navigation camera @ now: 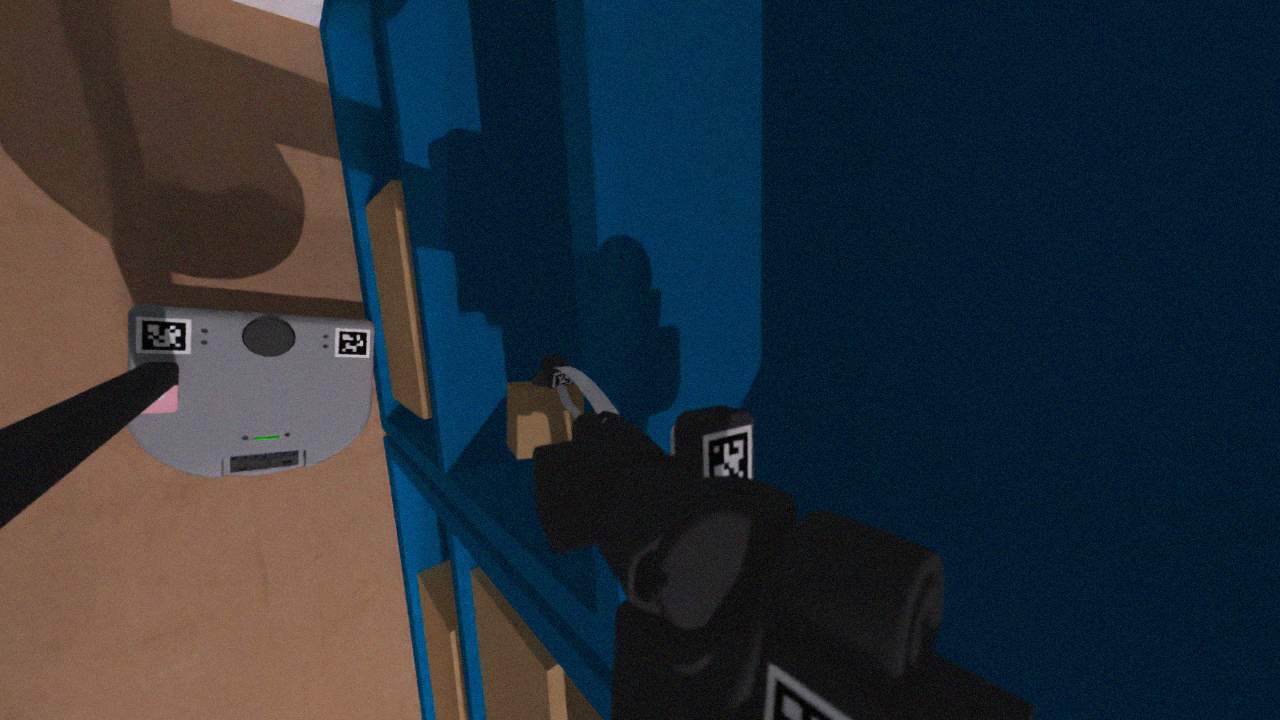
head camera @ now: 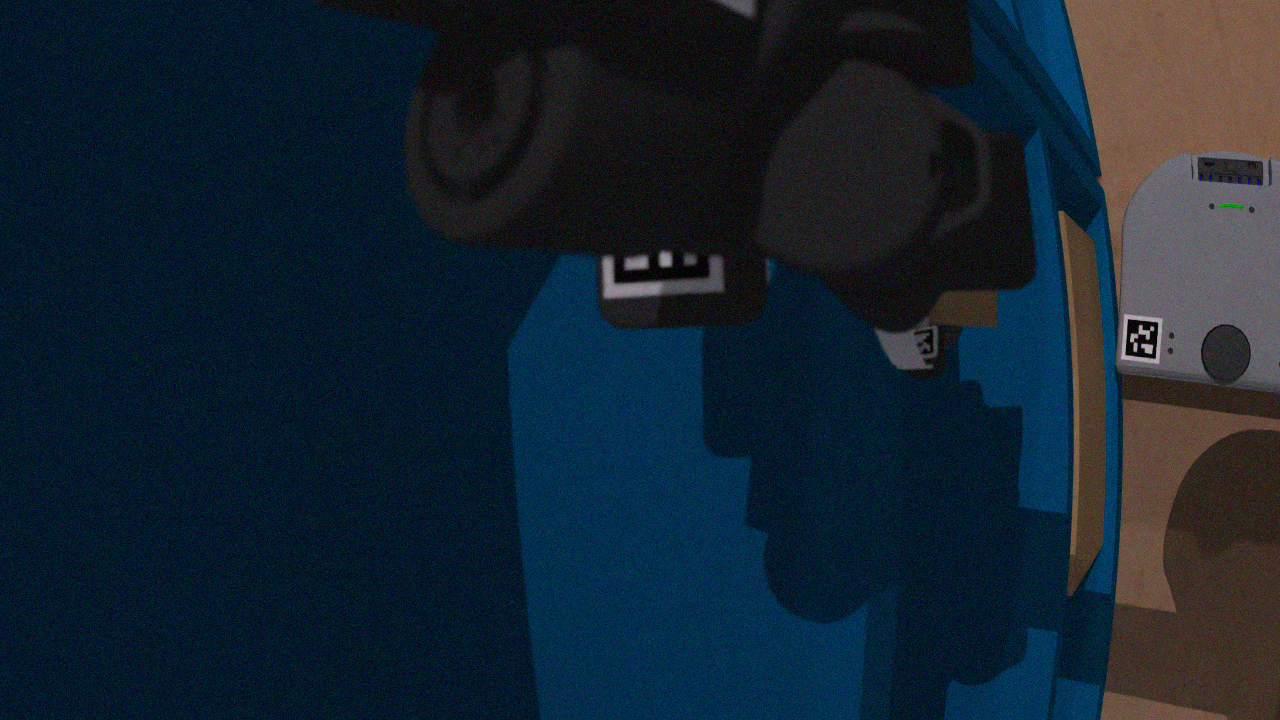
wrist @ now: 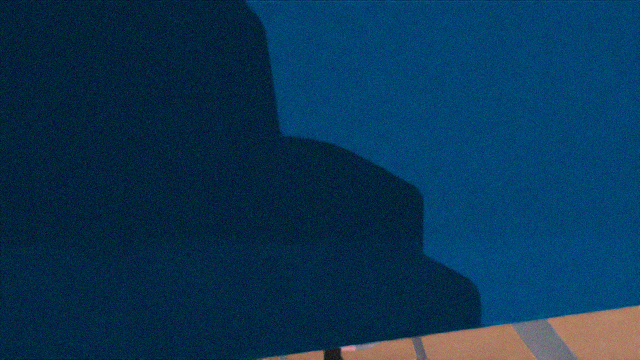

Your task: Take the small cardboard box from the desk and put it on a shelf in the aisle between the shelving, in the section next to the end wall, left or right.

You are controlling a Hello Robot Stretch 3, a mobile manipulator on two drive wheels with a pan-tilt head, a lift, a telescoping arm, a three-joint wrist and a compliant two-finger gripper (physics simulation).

Labels:
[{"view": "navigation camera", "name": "my gripper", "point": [553,410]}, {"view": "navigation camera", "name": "small cardboard box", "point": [536,416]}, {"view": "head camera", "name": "my gripper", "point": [921,265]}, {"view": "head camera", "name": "small cardboard box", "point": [963,308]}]

